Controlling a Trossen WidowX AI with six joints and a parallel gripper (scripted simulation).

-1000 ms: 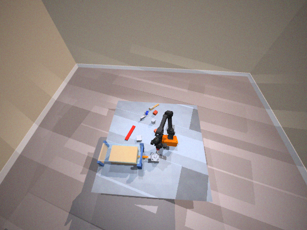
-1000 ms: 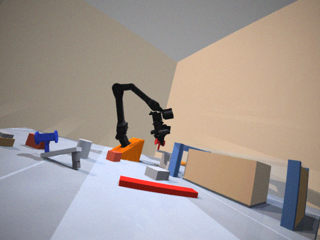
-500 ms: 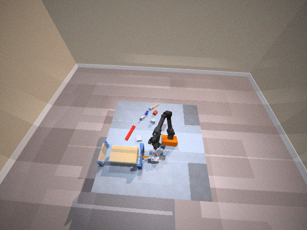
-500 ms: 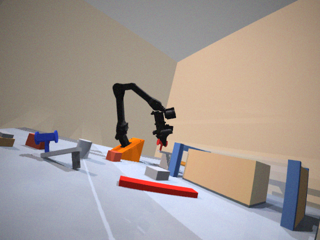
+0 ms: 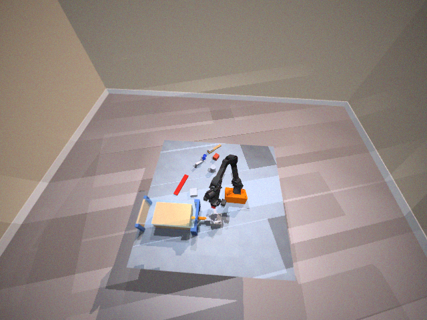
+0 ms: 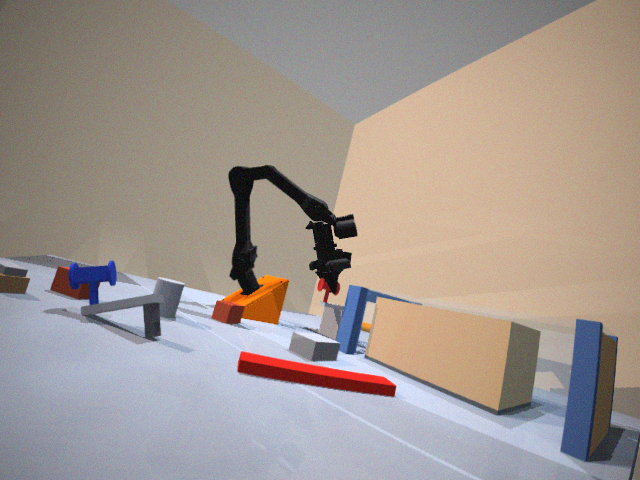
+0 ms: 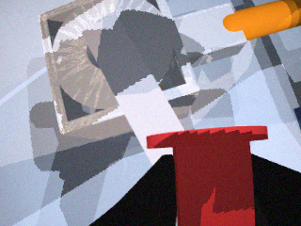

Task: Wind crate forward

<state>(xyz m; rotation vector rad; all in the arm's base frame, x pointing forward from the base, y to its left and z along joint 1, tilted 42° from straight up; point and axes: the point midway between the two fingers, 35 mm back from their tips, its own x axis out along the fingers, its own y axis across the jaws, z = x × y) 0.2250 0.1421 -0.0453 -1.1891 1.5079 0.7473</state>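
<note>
Right now the red-knobbed winch handle is 10 mm behind my gripper tip, 20 mm to the left of it and 30 mm below it. Also, from my gripper tip: red knob 10 mm behind, 20 mm to the right; then blue frame 140 mm ahead, 70 mm to the left, 30 mm below; then winch 40 mm behind, 80 mm to the left, 100 mm below.
</note>
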